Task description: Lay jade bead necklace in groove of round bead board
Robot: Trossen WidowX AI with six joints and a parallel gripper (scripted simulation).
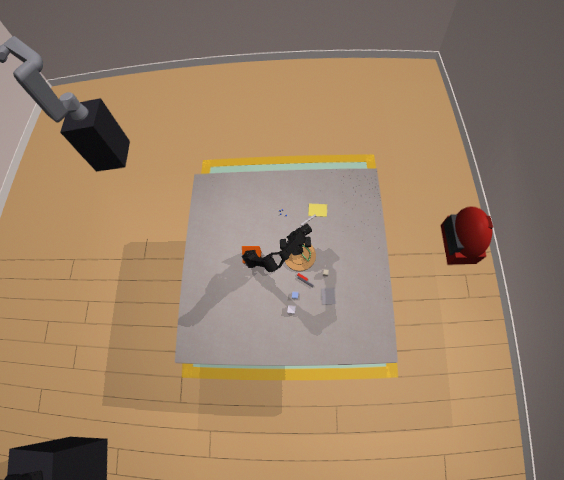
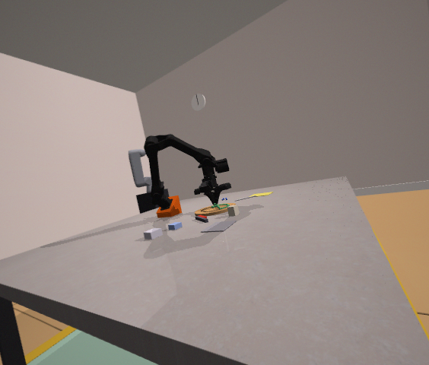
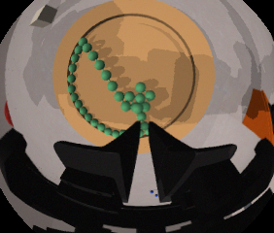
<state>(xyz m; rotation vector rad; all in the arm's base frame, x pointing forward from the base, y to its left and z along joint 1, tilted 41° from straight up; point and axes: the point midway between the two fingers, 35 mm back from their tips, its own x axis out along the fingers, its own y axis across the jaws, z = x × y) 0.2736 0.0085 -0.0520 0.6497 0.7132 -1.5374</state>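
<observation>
Now: the round wooden bead board 5 cm to the right of my gripper tip, 2 cm ahead of it and 1 cm below it. The rest, counted from my gripper tip: beige cube 18 cm to the right, 17 cm ahead; red-handled tool 20 cm to the right, 3 cm ahead, 1 cm below; blue block 30 cm to the right, 3 cm behind, 1 cm below.
</observation>
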